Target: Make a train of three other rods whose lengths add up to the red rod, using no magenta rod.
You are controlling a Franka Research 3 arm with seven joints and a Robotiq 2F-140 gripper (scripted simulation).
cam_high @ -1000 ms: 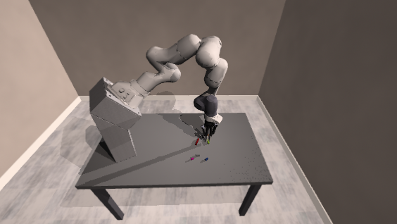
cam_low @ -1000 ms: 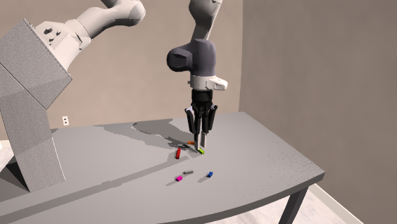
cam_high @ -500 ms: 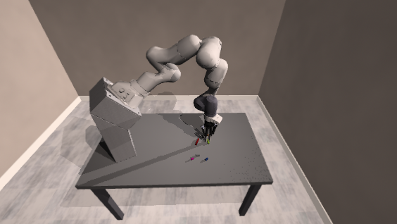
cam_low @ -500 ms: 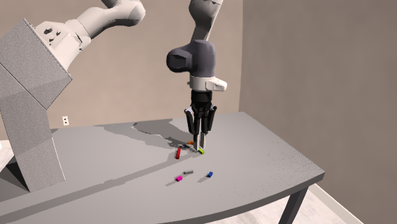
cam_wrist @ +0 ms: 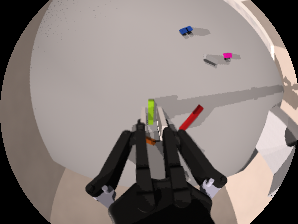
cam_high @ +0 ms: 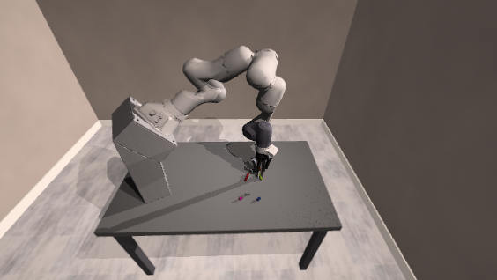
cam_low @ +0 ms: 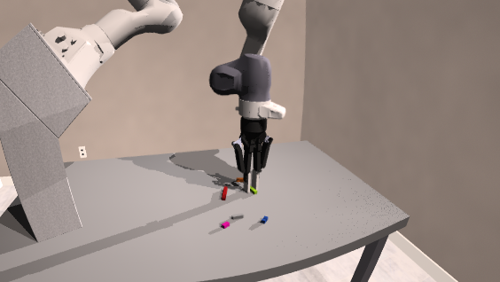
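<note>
My hand is 3 cm above the lime rod. Round my hand: grey rod (16 cm to the right, 3 cm below, 3 cm behind); then orange rod (6 cm to the left, 3 cm below, 3 cm behind); then red rod (8 cm behind, 4 cm to the right, 3 cm below).
</note>
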